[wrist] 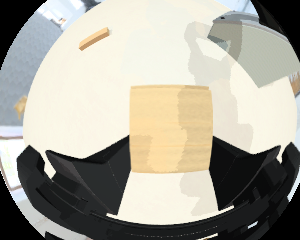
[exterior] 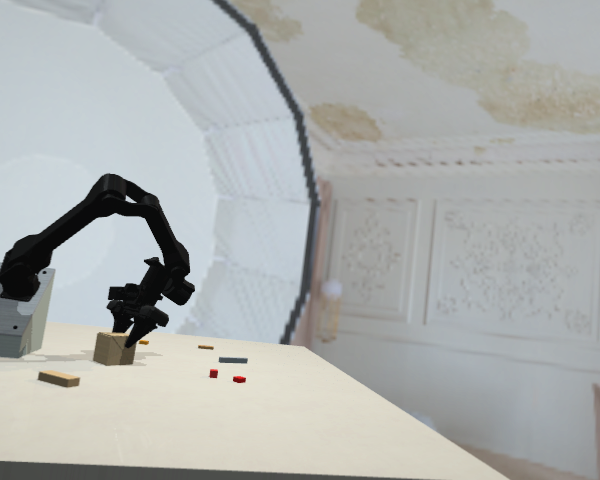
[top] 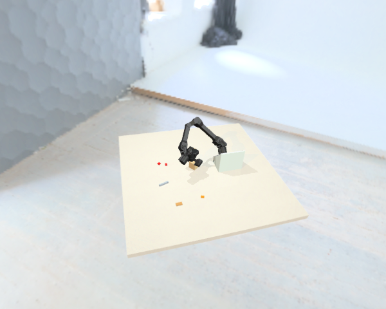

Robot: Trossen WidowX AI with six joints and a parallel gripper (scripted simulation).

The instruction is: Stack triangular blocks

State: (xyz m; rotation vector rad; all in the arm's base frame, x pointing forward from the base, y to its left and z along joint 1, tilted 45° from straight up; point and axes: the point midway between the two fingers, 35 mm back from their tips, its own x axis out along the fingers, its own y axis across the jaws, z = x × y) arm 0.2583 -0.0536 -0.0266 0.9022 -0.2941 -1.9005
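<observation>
The triangular block is 20 mm behind my gripper tip, 20 mm to the right of it and 20 mm below it. Round my gripper tip: dark grey bar 280 mm ahead, 160 mm to the left, 30 mm below; flat tan block 50 mm behind, 250 mm to the right, 30 mm below.
</observation>
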